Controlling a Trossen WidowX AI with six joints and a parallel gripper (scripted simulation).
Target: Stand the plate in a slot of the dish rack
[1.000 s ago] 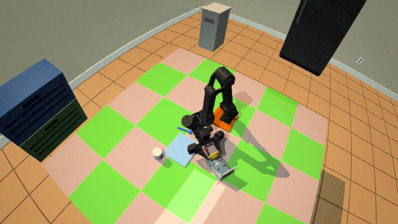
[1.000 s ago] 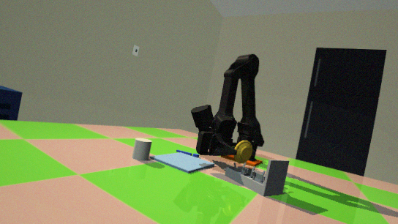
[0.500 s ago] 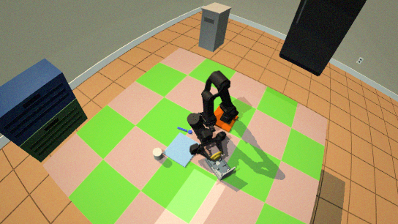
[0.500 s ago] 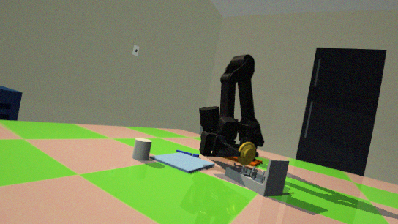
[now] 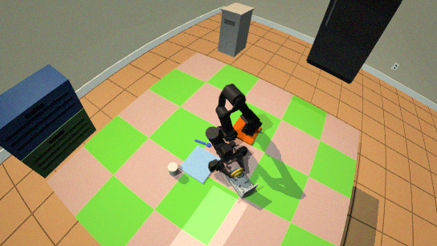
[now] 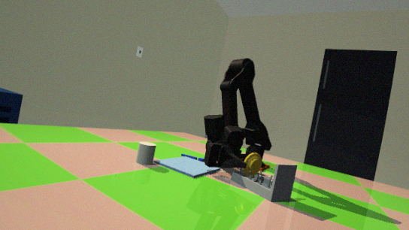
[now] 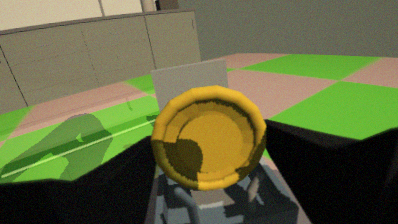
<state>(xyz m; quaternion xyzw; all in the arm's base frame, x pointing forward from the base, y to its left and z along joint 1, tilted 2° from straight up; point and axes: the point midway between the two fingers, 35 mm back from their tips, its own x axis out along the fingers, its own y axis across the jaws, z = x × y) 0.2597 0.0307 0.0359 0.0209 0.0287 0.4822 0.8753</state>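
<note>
The yellow plate is 10 mm to the right of my gripper tip. From my gripper tip the other things lie so: blue spoon 220 mm to the right, 90 mm behind, 50 mm below; light blue mat 180 mm to the right, 50 mm below, 20 mm ahead; grey dish rack 30 mm below, 20 mm to the left, 10 mm ahead.
</note>
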